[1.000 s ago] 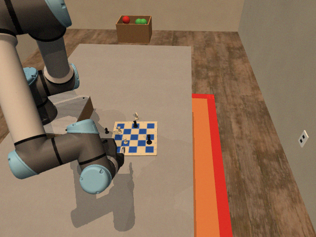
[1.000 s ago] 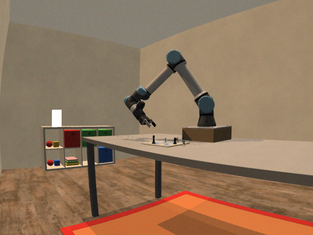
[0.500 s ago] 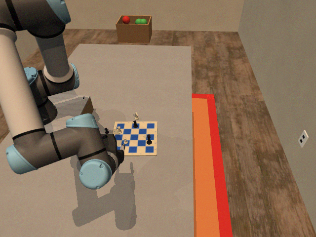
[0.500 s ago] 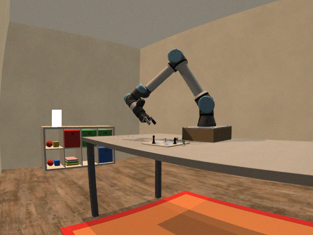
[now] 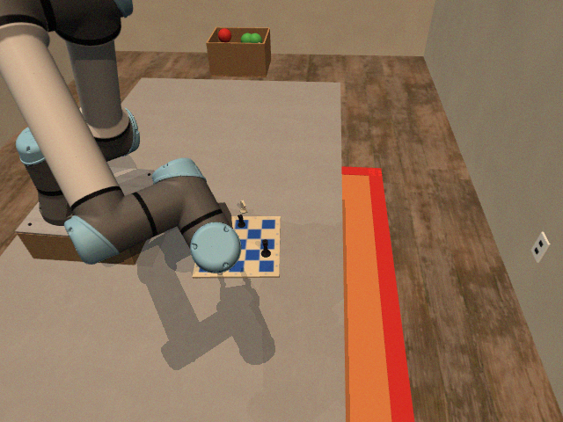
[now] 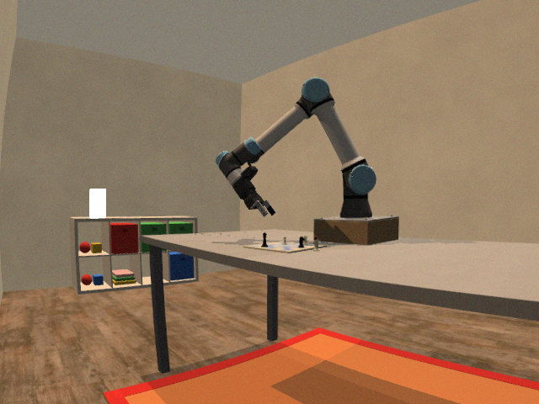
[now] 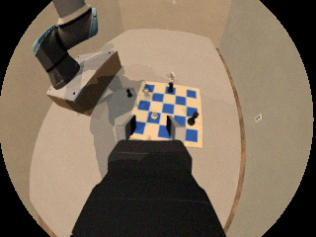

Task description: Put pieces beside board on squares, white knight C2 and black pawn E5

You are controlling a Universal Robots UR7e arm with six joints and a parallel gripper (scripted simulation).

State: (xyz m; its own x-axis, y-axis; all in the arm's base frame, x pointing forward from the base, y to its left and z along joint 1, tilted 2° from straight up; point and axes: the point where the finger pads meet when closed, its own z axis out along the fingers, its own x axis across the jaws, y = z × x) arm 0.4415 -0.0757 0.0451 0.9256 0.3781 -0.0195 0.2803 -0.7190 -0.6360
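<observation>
Now: the white knight 3 cm behind my hand, 25 cm to the left of it and 12 cm below it. Round my hand: black pawn: 14 cm behind, 12 cm to the left, 12 cm below; then white pawn: 3 cm behind, 8 cm to the left, 11 cm below; then chessboard: 12 cm to the left, 13 cm below.
</observation>
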